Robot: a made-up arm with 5 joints.
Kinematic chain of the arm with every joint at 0, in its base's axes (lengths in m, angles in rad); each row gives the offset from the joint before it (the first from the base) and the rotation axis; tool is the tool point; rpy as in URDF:
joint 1: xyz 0 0 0.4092 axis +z
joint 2: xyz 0 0 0 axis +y
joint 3: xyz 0.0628 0 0.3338 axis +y
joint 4: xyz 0.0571 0 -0.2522 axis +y
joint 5: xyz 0.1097 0 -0.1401 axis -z
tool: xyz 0 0 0 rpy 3.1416 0 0
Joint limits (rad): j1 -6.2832..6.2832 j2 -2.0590..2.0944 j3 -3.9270..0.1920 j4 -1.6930..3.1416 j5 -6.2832..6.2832
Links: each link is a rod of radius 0.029 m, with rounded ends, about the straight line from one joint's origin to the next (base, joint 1, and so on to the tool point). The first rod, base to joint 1, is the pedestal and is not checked.
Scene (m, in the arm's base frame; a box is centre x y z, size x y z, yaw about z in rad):
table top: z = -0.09
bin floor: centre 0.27 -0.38 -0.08 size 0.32 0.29 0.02 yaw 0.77
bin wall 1: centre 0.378 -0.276 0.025 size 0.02 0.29 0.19 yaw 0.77
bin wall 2: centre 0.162 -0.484 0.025 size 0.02 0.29 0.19 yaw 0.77
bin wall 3: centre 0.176 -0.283 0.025 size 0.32 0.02 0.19 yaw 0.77
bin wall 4: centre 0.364 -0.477 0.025 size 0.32 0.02 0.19 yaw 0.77
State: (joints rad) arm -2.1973 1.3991 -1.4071 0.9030 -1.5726
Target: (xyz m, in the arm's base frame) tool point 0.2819 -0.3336 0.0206
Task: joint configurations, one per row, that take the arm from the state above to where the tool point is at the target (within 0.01 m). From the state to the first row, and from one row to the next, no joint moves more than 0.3 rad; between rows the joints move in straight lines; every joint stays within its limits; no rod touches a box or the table.
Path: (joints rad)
1: -2.1074 1.1051 -1.3724 0.6890 -1.6436
2: -2.0174 0.8111 -1.3378 0.4749 -1.7147
3: -1.9275 0.5171 -1.3031 0.2609 -1.7857
4: -1.8375 0.2231 -1.2685 0.0468 -1.8567
5: -1.7476 -0.0710 -1.2338 -0.1672 -1.9278
6: -1.5719 0.2044 -1.2849 0.0402 -1.8567
7: -1.3962 0.4797 -1.3359 0.2477 -1.7857
8: -1.2205 0.7550 -1.3870 0.4552 -1.7147
9: -1.0449 1.0304 -1.4381 0.6626 -1.6436
10: -0.8692 1.3057 -1.4891 0.8701 -1.5726

